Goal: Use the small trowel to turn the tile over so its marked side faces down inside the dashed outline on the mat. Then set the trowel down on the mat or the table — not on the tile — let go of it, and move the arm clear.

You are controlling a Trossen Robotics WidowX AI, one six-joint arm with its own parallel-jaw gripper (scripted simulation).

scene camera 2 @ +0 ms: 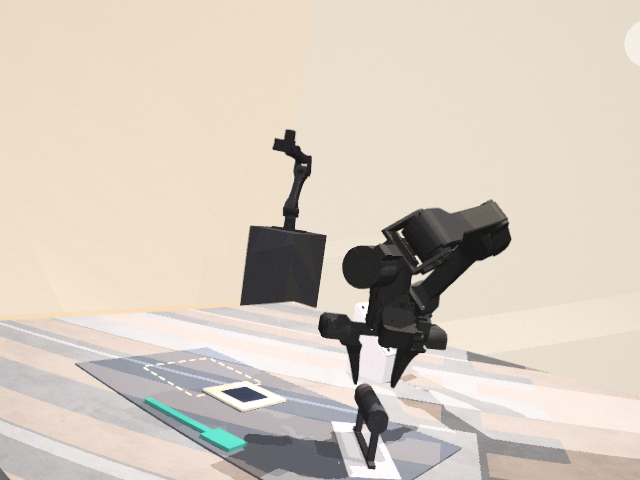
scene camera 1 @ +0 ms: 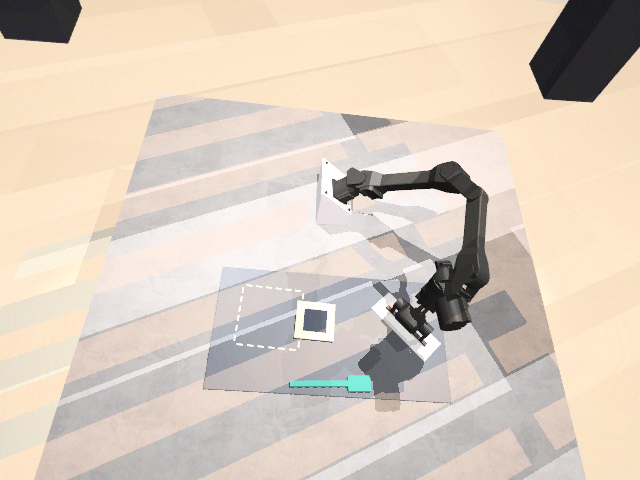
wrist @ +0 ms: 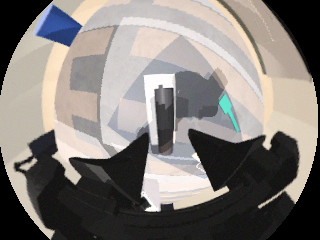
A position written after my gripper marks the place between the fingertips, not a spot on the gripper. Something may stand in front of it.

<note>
My gripper (scene camera 2: 373, 385) is open, holding nothing. Also in view: a teal trowel (scene camera 1: 356, 383), a cream tile (scene camera 1: 315, 321) and a grey mat (scene camera 1: 364, 344).
My gripper is seen too in scene camera 1 (scene camera 1: 417, 312) and in the wrist view (wrist: 168, 133). The grey mat also shows in scene camera 2 (scene camera 2: 299, 431).
</note>
